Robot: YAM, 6 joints.
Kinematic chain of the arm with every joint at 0, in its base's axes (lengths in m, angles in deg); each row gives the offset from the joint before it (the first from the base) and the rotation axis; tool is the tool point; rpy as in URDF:
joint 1: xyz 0 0 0.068 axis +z
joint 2: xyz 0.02 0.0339 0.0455 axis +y
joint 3: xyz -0.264 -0.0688 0 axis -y
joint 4: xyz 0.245 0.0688 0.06 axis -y
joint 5: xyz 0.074 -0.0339 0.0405 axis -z
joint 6: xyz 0.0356 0 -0.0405 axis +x
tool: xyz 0 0 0 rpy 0 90 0
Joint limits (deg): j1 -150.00..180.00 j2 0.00..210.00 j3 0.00..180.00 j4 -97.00..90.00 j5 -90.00..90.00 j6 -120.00..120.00
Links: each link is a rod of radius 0.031 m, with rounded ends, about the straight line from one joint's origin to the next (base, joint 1, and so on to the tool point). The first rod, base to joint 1, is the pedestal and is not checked.
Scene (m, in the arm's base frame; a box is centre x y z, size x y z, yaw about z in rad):
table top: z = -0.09
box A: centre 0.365 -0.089 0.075 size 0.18 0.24 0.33 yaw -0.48
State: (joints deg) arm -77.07 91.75 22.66 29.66 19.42 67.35
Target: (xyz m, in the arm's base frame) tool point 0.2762 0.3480 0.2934
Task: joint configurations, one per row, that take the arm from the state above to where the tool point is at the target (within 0.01 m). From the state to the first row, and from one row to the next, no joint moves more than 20 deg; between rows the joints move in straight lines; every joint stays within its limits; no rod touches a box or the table.
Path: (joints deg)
1: -59.35 76.46 32.93 23.30 31.18 59.35
2: -41.64 61.17 43.21 16.95 42.95 51.34
3: -23.92 45.88 53.48 10.59 54.71 43.34
4: -6.21 30.58 63.76 4.23 66.47 35.33
5: 11.51 15.29 74.03 -2.13 78.24 27.33
6: 29.22 0.00 84.30 -8.48 90.00 19.32
7: 33.05 17.80 82.64 -0.93 76.31 27.33
8: 36.88 35.61 80.98 6.62 62.61 35.33
9: 40.70 53.41 79.32 14.17 48.92 43.34
10: 44.53 71.22 77.65 21.72 35.22 51.34
11: 48.36 89.02 75.99 29.27 21.53 59.35
12: 52.19 106.83 74.33 36.82 7.83 67.35

